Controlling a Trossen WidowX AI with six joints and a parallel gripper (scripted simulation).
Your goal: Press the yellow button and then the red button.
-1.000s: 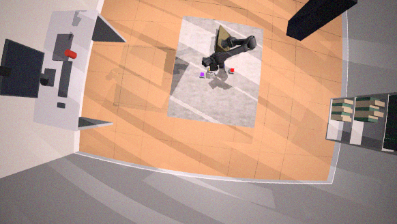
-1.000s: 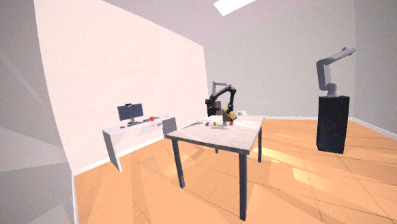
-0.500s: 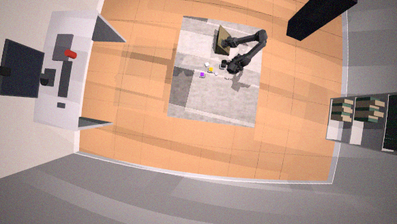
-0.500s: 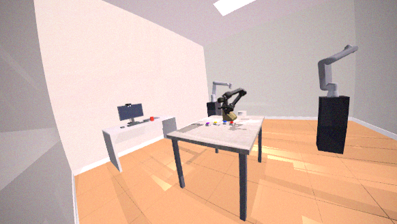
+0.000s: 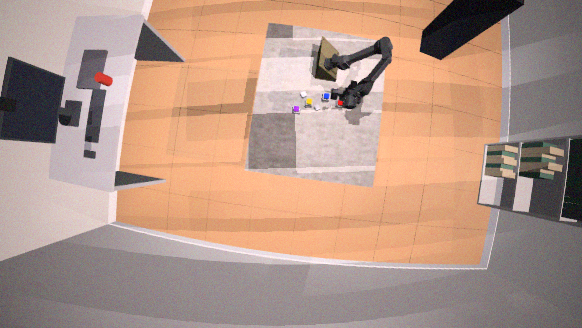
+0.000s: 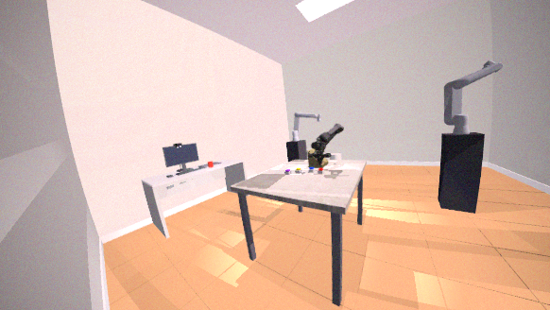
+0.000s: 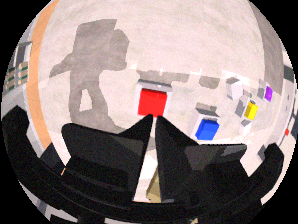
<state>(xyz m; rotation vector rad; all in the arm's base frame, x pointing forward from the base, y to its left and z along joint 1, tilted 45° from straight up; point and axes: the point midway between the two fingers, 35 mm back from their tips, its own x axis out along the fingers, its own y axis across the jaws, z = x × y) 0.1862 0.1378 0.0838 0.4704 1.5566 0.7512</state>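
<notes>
Now: the red button 4 cm below my gripper tip. From my gripper tip the other things lie so: yellow button (20 cm to the right, 5 cm ahead, 4 cm below); blue button (10 cm to the right, 4 cm below, 2 cm behind); purple button (27 cm to the right, 12 cm ahead, 4 cm below).
</notes>
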